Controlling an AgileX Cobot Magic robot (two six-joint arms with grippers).
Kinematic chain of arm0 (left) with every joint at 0, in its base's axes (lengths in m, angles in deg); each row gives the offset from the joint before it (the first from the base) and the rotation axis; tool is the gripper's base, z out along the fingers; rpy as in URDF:
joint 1: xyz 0 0 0.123 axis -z
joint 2: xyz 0 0 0 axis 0.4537 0.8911 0
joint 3: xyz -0.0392 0.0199 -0.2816 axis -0.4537 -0.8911 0
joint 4: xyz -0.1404 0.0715 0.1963 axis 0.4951 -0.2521 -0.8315
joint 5: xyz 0 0 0 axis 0.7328 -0.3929 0.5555
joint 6: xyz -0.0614 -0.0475 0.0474 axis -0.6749 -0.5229 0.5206
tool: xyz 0 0 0 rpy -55.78 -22.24 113.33
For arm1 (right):
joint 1: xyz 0 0 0.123 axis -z
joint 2: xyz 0 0 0 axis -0.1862 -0.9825 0
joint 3: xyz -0.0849 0.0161 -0.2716 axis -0.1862 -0.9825 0
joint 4: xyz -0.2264 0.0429 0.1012 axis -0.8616 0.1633 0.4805
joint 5: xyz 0 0 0 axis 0.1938 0.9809 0.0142
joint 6: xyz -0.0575 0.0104 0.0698 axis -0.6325 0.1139 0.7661
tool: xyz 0 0 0 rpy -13.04 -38.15 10.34
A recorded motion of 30 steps. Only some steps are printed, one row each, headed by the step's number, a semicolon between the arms.
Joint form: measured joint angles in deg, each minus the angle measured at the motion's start. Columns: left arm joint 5, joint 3, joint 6, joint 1, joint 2, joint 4; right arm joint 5, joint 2, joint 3, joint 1, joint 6, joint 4.
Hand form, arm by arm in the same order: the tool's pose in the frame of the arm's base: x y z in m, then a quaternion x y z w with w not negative. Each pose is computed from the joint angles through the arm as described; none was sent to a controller.
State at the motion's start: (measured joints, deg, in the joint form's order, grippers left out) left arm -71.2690 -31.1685 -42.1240 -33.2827 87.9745 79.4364; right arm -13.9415 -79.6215 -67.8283 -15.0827 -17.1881 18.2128
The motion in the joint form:
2: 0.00 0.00 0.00 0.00 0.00 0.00; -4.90 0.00 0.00 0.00 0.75 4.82
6: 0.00 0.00 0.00 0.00 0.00 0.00; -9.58 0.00 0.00 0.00 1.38 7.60
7: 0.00 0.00 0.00 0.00 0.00 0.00; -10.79 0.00 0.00 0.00 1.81 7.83
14: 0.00 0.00 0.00 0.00 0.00 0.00; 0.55 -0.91 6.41 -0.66 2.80 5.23
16: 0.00 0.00 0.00 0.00 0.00 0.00; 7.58 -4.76 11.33 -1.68 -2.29 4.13
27: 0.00 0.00 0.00 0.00 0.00 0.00; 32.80 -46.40 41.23 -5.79 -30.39 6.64
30: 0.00 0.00 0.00 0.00 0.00 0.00; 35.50 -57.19 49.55 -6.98 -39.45 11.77
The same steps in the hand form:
2: 0.0516 0.0110 0.1741 -0.13114 0.78676 0.00355 0.60315; 0.0567 0.0059 0.2002 0.10690 0.68916 0.17452 0.69510
6: 0.0516 0.0110 0.1741 -0.13114 0.78676 0.00355 0.60315; 0.0565 0.0029 0.2070 0.13378 0.65659 0.19121 0.71724
7: 0.0516 0.0110 0.1741 -0.13114 0.78676 0.00355 0.60315; 0.0563 0.0020 0.2087 0.13941 0.64815 0.19406 0.72305
14: 0.0516 0.0110 0.1741 -0.13114 0.78676 0.00355 0.60315; 0.0519 0.0094 0.2290 0.10315 0.68680 0.20524 0.68959
16: 0.0516 0.0110 0.1741 -0.13114 0.78676 0.00355 0.60315; 0.0531 0.0143 0.2436 0.04736 0.72697 0.17927 0.66116
27: 0.0516 0.0110 0.1741 -0.13114 0.78676 0.00355 0.60315; 0.1440 0.0500 0.3134 -0.22420 0.86792 0.11378 0.42838
30: 0.0516 0.0110 0.1741 -0.13114 0.78676 0.00355 0.60315; 0.1820 0.0672 0.3270 -0.28752 0.85923 0.13321 0.40164

